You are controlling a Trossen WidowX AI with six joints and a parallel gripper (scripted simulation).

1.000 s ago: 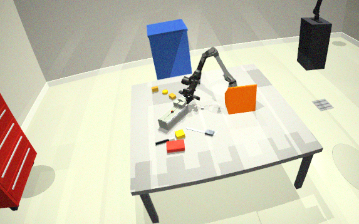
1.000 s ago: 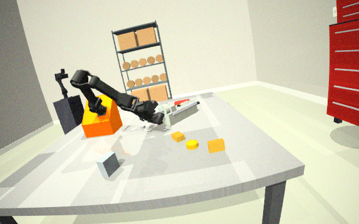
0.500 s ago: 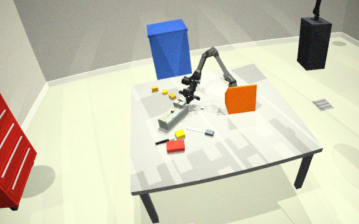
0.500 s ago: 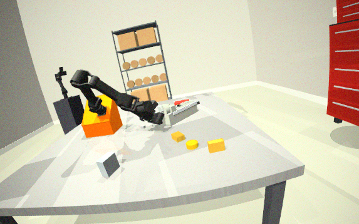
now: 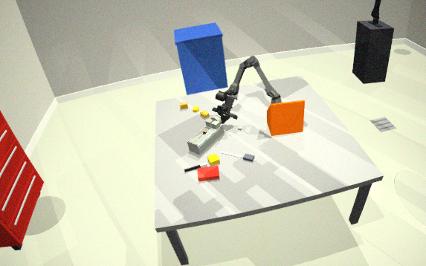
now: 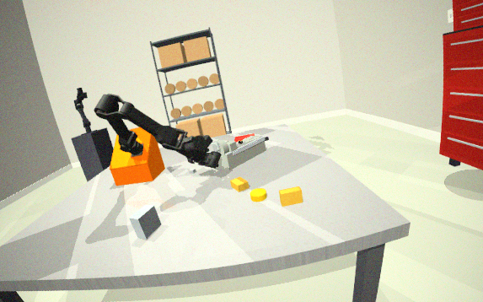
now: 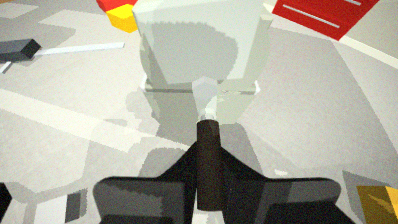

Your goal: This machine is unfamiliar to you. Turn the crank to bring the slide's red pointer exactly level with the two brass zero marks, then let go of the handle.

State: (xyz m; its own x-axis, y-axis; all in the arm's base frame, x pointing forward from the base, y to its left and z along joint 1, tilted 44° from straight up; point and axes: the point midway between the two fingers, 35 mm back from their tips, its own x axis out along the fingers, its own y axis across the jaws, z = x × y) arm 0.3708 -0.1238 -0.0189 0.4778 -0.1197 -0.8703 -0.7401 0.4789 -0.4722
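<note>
The dark brown crank handle is 10 mm behind my gripper tip, 10 mm to the right of it and 30 mm above it. The rest, counted from my gripper tip: yellow block: 70 mm ahead, 330 mm to the left, 10 mm below; grey cube: 150 mm behind, 400 mm to the right, 10 mm above; red pointer: 110 mm ahead, 130 mm to the left, 50 mm above.
</note>
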